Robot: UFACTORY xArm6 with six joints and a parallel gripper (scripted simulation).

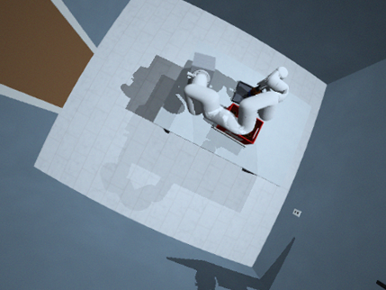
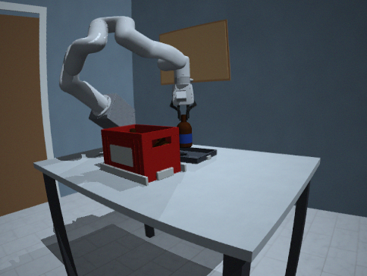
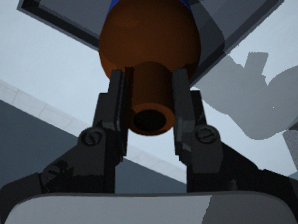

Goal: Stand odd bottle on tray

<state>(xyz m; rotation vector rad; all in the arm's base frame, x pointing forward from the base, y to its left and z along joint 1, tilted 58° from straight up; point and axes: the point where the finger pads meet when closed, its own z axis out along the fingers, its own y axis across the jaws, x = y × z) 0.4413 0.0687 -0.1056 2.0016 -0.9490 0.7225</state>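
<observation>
Now: the dark tray 190 mm below my hand. From my hand the other things lie so: glass bottle 230 mm to the right, 120 mm behind, 110 mm below; then red crate 290 mm to the right, 110 mm below, 40 mm behind.
</observation>
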